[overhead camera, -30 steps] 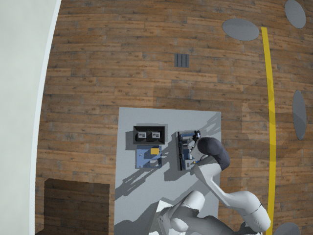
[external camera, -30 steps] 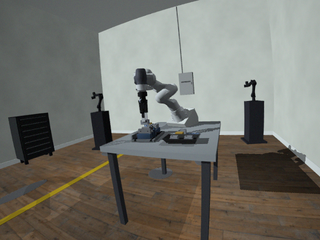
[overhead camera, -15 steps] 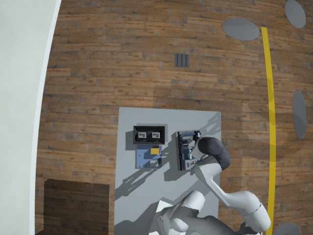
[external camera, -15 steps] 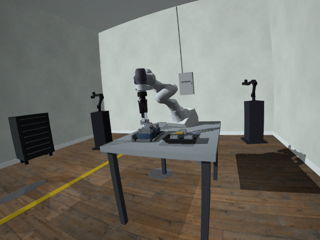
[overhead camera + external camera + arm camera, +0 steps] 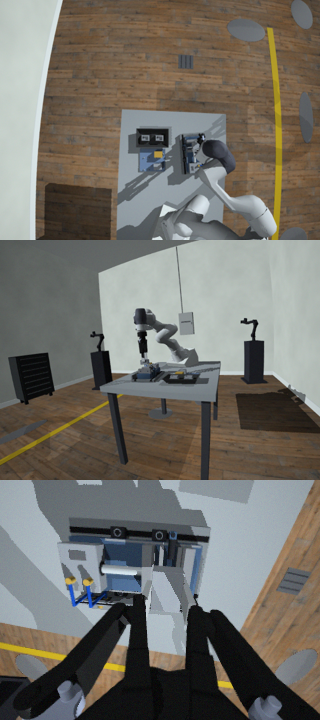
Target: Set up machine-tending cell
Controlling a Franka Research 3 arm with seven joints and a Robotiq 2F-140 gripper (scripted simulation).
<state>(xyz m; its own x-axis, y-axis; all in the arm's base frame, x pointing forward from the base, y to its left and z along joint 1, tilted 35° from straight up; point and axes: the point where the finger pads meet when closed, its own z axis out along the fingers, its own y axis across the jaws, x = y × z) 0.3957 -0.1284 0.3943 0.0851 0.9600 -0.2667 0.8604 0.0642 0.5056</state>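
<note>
The vise lies 140 mm below my hand, 70 mm behind it and 10 mm to the left of it. The rest, counted from my hand: brass blank: 270 mm to the left, 160 mm below, 20 mm behind.
</note>
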